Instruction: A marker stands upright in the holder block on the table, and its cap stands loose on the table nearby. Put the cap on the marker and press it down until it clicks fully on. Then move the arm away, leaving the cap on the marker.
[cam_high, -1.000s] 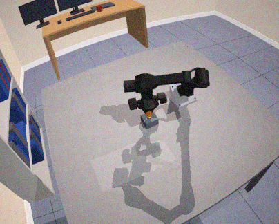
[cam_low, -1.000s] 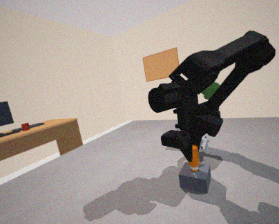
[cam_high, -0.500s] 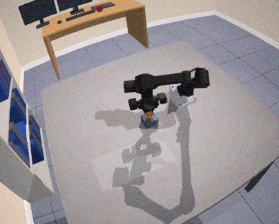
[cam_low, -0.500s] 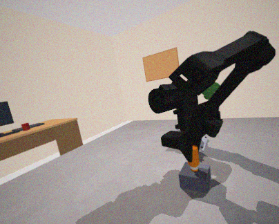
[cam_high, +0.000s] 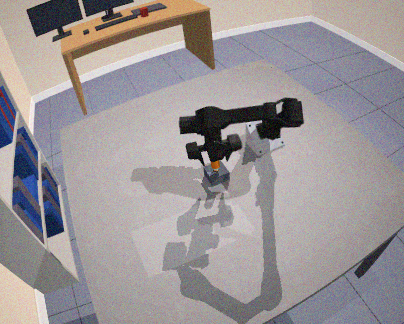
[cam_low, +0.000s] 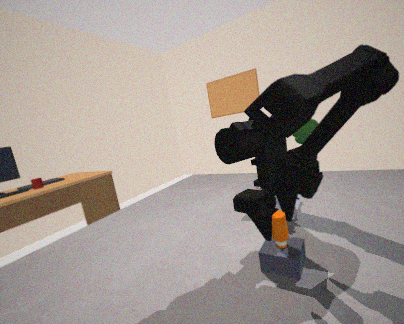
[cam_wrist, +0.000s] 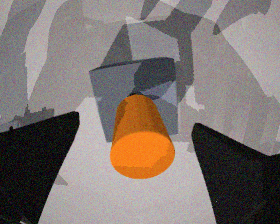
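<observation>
The orange cap is 1 cm above my gripper tip.
</observation>
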